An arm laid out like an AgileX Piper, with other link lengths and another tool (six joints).
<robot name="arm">
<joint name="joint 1" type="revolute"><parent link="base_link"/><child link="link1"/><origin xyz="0.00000 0.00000 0.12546" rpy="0.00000 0.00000 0.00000"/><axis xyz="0 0 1"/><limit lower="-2.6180" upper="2.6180"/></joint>
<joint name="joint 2" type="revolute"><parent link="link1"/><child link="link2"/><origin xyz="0.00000 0.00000 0.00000" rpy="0.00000 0.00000 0.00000"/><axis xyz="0 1 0"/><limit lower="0.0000" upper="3.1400"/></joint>
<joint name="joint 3" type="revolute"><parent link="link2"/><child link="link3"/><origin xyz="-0.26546 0.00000 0.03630" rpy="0.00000 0.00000 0.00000"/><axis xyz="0 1 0"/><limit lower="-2.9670" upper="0.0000"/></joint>
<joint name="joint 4" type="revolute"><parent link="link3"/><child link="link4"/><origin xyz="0.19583 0.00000 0.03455" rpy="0.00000 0.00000 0.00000"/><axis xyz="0.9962 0 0.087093"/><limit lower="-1.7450" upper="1.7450"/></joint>
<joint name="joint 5" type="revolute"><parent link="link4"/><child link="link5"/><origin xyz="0.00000 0.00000 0.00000" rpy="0.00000 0.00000 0.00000"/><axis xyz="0 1 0"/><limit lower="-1.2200" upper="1.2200"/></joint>
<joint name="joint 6" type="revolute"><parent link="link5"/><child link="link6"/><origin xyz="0.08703 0.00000 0.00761" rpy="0.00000 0.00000 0.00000"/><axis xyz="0.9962 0 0.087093"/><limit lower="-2.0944" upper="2.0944"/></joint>
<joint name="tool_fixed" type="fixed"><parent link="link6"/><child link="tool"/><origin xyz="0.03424 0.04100 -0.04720" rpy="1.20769 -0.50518 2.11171"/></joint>
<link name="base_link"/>
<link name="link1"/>
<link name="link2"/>
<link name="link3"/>
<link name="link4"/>
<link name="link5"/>
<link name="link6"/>
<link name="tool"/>
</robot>
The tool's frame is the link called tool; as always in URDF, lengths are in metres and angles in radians.
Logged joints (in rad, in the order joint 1, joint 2, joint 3, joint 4, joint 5, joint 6), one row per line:
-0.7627, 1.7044, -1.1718, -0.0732, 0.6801, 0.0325
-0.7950, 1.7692, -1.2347, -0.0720, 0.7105, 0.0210
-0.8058, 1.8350, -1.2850, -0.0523, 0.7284, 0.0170
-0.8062, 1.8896, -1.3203, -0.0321, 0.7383, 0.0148
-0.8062, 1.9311, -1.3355, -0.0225, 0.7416, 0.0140
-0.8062, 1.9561, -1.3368, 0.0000, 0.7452, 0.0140
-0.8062, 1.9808, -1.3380, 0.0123, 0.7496, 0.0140
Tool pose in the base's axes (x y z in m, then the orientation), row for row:
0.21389, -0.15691, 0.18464, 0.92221, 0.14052, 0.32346, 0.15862
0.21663, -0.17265, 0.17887, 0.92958, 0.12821, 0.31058, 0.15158
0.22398, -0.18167, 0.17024, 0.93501, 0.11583, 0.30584, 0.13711
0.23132, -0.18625, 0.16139, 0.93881, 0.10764, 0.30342, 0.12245
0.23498, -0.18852, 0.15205, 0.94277, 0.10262, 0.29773, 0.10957
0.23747, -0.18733, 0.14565, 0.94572, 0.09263, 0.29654, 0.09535
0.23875, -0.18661, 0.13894, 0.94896, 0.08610, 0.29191, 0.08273
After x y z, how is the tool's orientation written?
As a quaternion, x y z w.
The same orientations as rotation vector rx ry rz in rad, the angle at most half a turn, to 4 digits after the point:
2.6368, 0.4018, 0.9248
2.6683, 0.3680, 0.8915
2.7058, 0.3352, 0.8851
2.7395, 0.3141, 0.8854
2.7715, 0.3017, 0.8752
2.8032, 0.2746, 0.8790
2.8338, 0.2571, 0.8717

